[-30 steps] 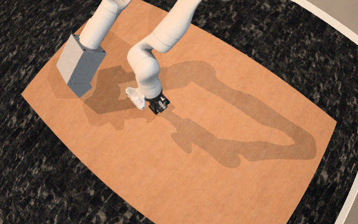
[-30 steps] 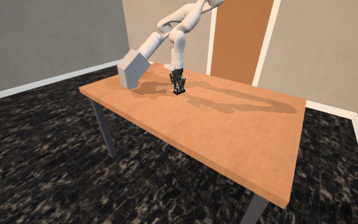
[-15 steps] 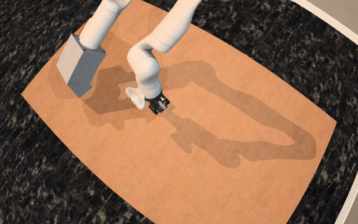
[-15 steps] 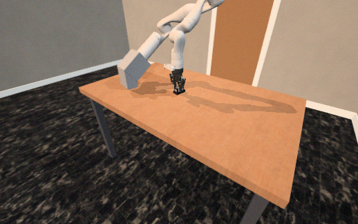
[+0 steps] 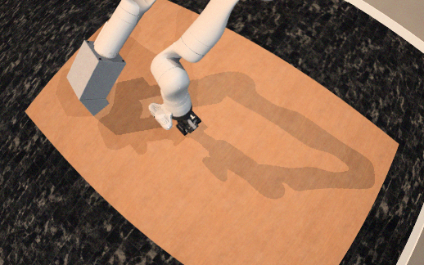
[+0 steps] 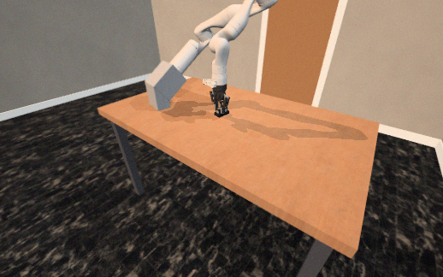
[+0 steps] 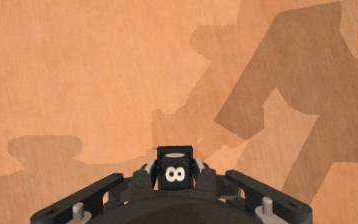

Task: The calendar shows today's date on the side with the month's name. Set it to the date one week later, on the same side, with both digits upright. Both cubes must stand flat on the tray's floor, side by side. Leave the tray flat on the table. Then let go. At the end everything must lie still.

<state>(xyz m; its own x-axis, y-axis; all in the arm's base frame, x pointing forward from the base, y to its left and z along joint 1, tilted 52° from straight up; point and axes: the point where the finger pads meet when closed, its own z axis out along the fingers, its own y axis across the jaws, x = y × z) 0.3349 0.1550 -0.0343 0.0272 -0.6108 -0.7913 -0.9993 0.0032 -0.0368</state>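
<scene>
My gripper is now 3 cm above the black calendar tray and 2 cm to the right of it.
</scene>
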